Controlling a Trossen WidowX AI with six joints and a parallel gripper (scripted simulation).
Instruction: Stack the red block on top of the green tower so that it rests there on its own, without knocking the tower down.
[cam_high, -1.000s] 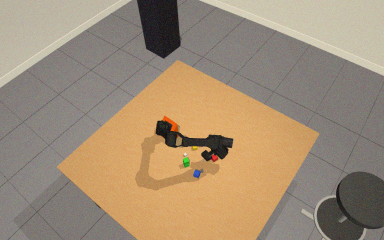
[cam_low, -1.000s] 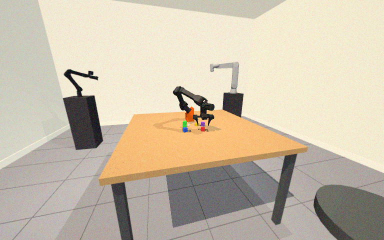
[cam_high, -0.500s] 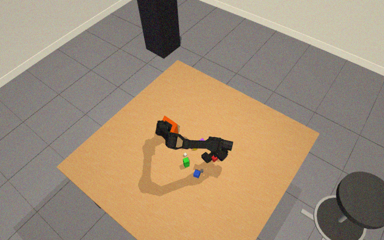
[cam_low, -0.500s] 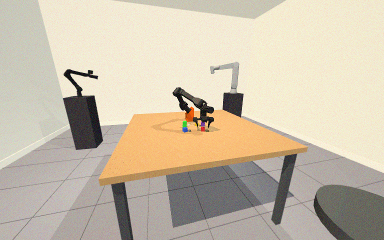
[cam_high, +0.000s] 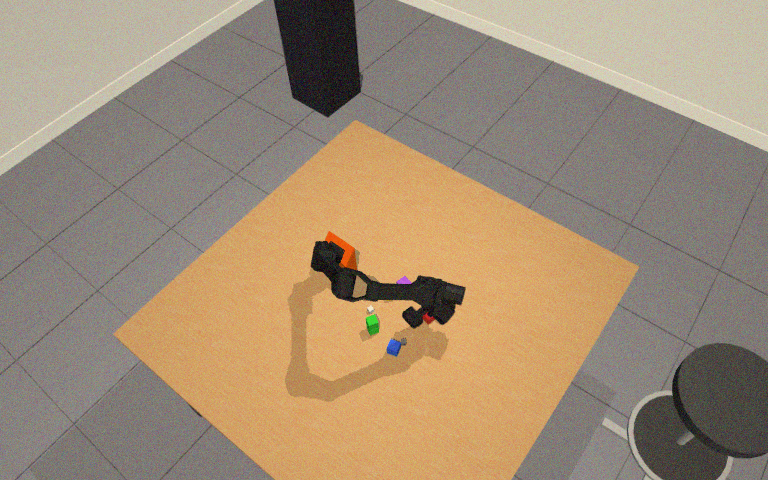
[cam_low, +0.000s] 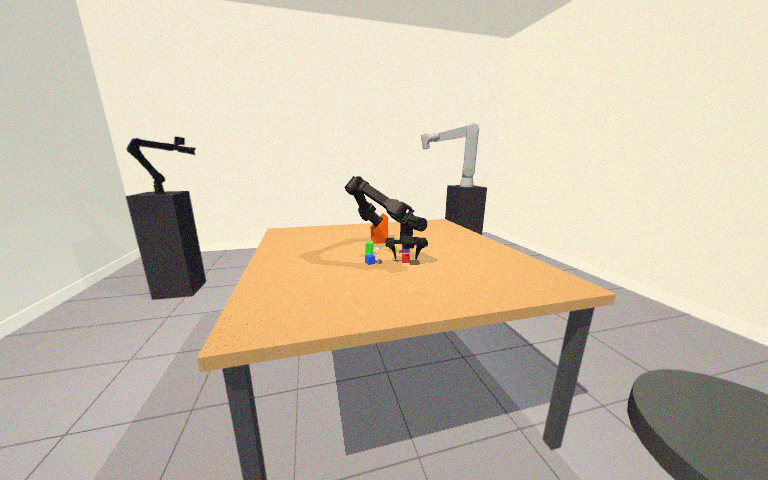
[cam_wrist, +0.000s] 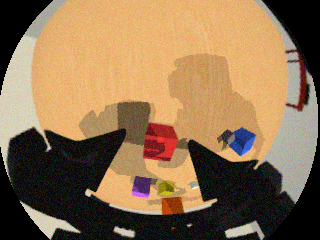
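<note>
Now: the red block 1 cm above my gripper tip. Round my gripper tip: blue block (16 cm to the right, 2 cm behind, 1 cm above); yellow block (15 cm behind, 2 cm to the right, 1 cm above); purple block (14 cm behind, 4 cm to the left, 1 cm above).
</note>
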